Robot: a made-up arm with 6 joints.
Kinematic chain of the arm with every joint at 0, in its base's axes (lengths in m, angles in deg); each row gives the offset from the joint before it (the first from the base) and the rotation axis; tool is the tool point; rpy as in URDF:
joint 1: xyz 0 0 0.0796 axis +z
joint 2: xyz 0 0 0 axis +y
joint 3: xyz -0.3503 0 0.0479 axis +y
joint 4: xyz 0.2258 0 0.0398 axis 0.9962 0 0.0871
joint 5: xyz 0 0 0 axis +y
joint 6: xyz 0.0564 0 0.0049 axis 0.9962 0 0.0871
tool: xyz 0 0 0 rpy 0 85 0
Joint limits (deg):
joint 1: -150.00..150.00
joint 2: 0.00..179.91
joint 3: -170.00..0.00
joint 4: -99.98..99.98
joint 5: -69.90..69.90
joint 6: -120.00..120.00
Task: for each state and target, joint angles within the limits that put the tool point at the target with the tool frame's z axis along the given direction. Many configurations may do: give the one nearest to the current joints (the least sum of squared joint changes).
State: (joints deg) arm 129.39 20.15 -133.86 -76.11 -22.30 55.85
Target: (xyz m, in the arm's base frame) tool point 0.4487 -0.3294 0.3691 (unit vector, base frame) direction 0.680 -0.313 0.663
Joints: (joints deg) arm 142.77 10.03 -141.18 -99.80 9.48 55.86
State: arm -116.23 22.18 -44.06 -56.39 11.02 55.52
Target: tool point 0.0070 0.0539 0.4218 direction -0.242 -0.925 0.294
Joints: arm -101.03 25.43 -50.56 -15.10 13.45 55.52
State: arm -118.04 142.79 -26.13 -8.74 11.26 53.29
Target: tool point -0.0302 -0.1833 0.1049 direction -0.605 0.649 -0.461
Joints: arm -88.94 119.69 -20.94 -43.33 59.79 53.29
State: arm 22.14 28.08 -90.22 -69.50 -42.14 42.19
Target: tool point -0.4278 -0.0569 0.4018 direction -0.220 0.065 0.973
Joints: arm 8.29 0.12 -97.77 -95.90 -5.54 42.18
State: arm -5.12 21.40 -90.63 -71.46 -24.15 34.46
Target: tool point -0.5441 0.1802 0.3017 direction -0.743 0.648 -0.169
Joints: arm -15.95 6.94 -138.75 -29.71 -57.66 34.46
